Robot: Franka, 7 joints.
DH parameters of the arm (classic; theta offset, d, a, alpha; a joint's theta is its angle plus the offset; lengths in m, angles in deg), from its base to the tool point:
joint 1: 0 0.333 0 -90
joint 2: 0 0 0 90
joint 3: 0 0.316 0.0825 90
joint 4: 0 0 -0.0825 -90
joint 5: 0 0.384 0 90
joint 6: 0 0 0.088 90
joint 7: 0 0.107 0 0
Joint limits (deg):
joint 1: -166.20..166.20
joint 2: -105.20..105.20
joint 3: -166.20..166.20
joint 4: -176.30..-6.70
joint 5: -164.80..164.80
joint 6: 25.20..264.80
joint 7: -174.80..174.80
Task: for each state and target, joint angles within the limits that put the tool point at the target. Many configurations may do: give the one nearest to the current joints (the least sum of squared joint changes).
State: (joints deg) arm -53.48 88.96 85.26 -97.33 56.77 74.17 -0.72
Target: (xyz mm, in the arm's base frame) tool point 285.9 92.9 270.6
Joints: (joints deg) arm -72.52 84.82 63.42 -141.98 34.86 51.96 -0.72
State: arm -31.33 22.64 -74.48 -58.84 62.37 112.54 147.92
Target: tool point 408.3 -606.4 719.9
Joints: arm -26.68 42.38 -65.46 -46.63 65.12 121.10 147.92
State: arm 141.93 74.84 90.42 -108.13 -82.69 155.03 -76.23
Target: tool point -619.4 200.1 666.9
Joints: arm 106.37 78.01 110.16 -87.55 -81.35 161.86 -76.23
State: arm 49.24 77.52 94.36 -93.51 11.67 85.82 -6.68
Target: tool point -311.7 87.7 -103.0
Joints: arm 78.95 105.20 37.86 -109.16 0.47 91.99 -6.68
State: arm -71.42 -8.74 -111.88 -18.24 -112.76 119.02 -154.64
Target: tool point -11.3 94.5 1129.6
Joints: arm -70.41 0.64 -110.75 -6.70 -110.89 88.16 -154.64
